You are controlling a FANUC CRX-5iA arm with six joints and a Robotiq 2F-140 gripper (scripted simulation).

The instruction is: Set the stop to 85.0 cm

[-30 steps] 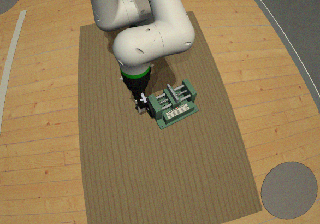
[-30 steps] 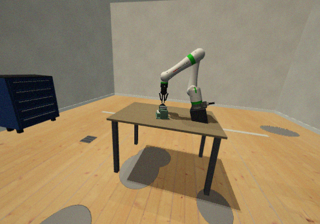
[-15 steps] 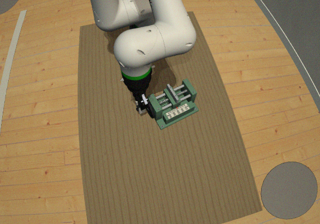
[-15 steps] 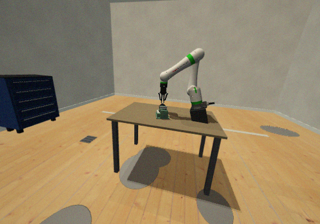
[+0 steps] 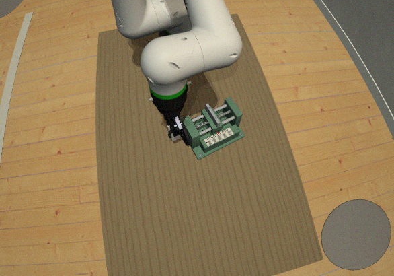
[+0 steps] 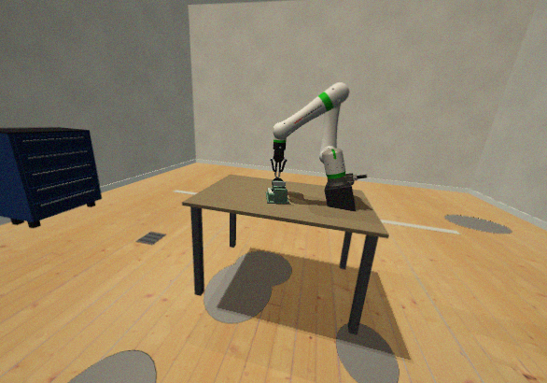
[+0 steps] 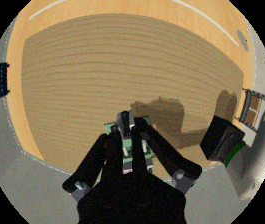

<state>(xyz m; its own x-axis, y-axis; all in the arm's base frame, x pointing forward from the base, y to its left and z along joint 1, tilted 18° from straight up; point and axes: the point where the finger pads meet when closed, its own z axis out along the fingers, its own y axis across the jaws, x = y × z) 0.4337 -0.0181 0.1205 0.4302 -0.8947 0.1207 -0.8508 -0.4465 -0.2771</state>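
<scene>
Right now my hand is 14 cm to the right of the stop block, 6 cm past it and 3 cm above it.
</scene>
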